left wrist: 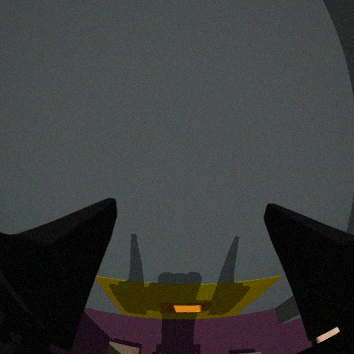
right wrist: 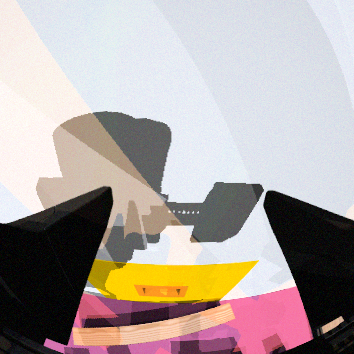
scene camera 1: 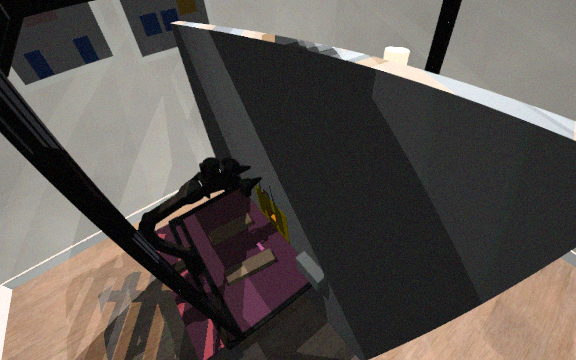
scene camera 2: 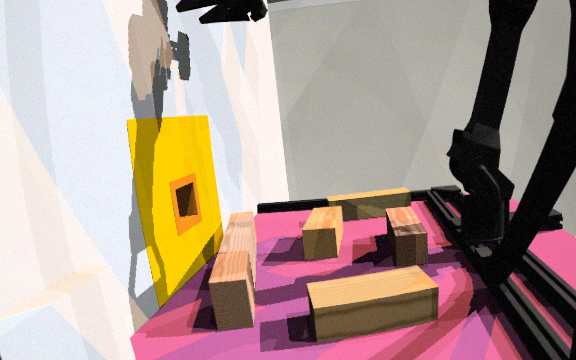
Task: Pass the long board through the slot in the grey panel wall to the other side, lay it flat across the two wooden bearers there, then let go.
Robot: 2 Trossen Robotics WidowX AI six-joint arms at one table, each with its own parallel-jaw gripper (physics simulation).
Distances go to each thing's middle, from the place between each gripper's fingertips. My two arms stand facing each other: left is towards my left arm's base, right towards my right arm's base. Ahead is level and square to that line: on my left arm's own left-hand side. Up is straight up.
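Labels:
The grey block (scene camera 2: 84,308) is 340 mm behind my left hand, 40 mm to the right of it and 350 mm below it. Then there is the orange slot (scene camera 2: 184,192), which I see 20 mm behind my left hand and 50 mm to the right of it, 290 mm below.
Counted from my right hand, the grey block is 60 mm to the left, 340 mm below and 340 mm behind. As for the orange slot, my right hand is 20 mm past it and 50 mm to the right of it, and 280 mm above it.

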